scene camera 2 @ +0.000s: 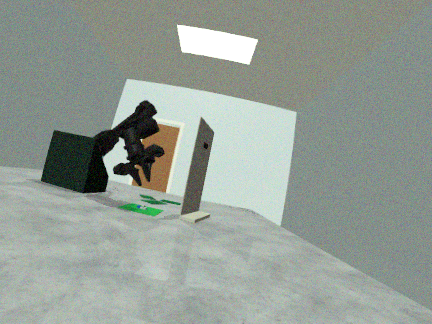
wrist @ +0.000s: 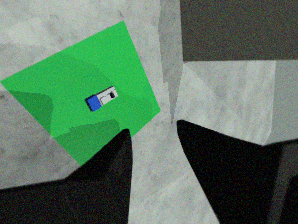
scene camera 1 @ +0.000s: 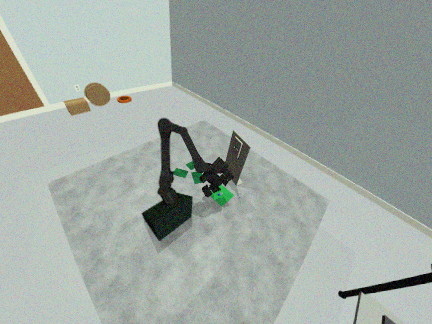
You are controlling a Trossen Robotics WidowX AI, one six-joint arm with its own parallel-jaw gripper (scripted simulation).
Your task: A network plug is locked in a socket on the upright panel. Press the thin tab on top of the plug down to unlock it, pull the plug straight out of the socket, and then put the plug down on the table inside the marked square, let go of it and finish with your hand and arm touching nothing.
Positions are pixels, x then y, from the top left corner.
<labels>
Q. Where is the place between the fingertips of my gripper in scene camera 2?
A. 144, 183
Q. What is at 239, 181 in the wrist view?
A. My gripper.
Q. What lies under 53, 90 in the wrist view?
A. A green marked square.
</labels>
